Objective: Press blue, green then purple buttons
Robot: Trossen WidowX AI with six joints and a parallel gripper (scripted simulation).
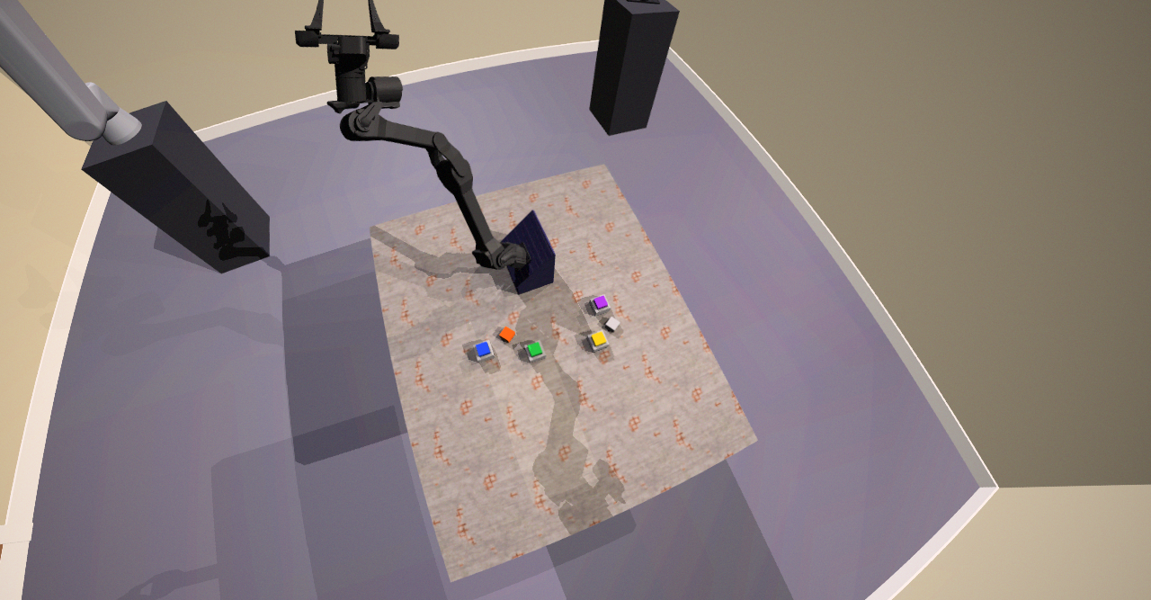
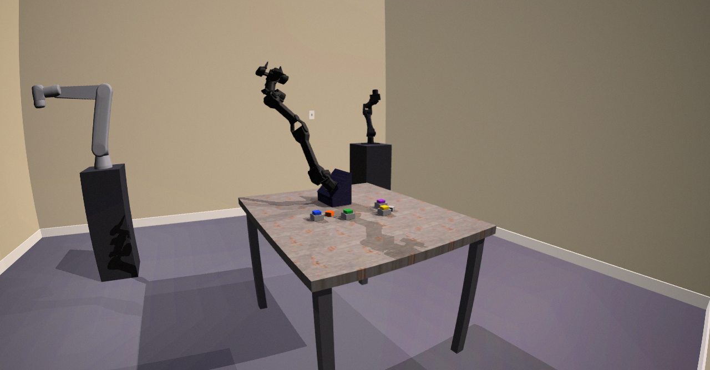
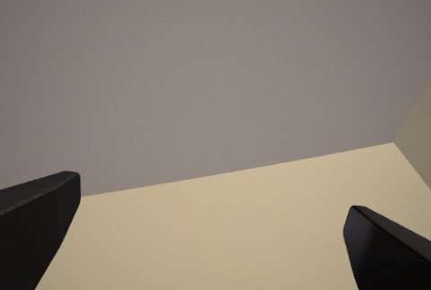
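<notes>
The blue button lies 48 cm ahead of my gripper tip, 4 cm to the left of it and 74 cm below it. The rest, counted from my gripper tip: green button 53 cm ahead, 17 cm to the left, 74 cm below; orange block 46 cm ahead, 12 cm to the left, 76 cm below; purple button 47 cm ahead, 41 cm to the left, 74 cm below.
</notes>
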